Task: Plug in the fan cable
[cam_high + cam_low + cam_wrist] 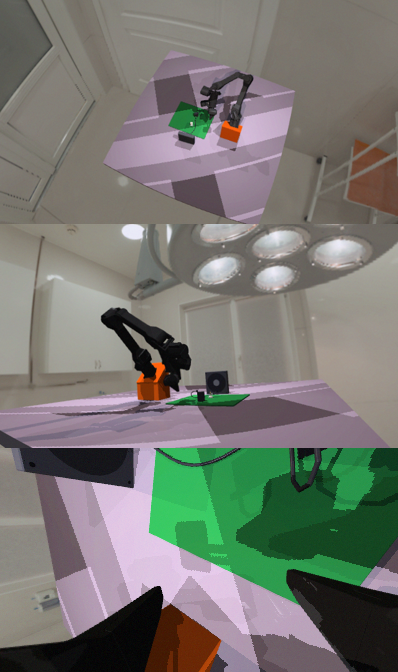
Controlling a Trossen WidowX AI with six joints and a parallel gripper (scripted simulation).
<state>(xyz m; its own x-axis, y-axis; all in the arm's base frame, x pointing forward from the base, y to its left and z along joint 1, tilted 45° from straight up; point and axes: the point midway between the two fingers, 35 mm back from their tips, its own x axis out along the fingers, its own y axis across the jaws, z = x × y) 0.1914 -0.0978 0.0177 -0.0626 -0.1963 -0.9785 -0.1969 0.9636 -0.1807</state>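
The fan plug lies 110 mm ahead of my gripper tip, 20 mm to the right of it and 50 mm below it. Round my gripper tip: black fan (120 mm ahead, 200 mm to the left, 10 mm below); green board (130 mm ahead, 20 mm to the left, 90 mm below); white four-pin header (130 mm ahead, 60 mm to the left, 70 mm below).
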